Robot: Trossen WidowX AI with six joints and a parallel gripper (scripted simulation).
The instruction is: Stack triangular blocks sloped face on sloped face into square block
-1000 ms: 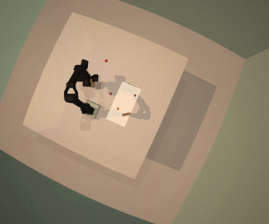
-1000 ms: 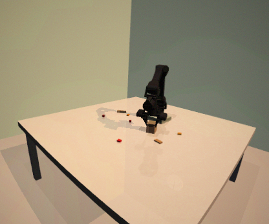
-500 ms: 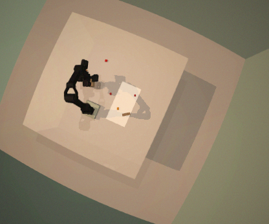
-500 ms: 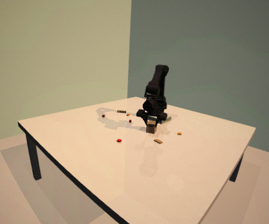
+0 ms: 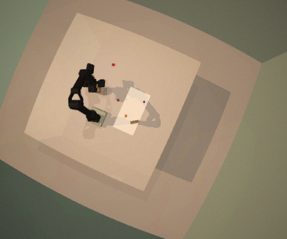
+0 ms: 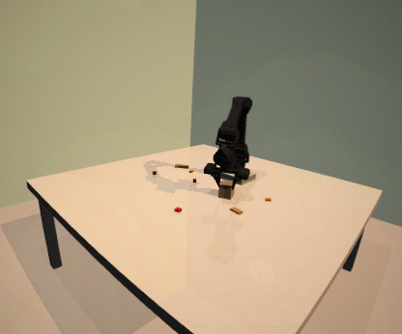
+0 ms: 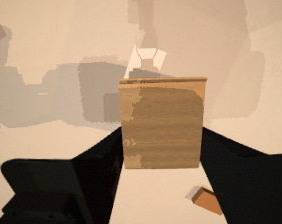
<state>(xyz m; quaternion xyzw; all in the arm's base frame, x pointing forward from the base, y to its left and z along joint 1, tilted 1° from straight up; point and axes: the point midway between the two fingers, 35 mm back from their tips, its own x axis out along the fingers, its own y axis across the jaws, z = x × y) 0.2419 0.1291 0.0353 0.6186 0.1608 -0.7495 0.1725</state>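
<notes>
My gripper tip is 10 mm short of the wooden triangular block and 10 mm below it. From my gripper tip the other things lie so: brown piece 70 mm ahead, 120 mm to the left, 30 mm below.
</notes>
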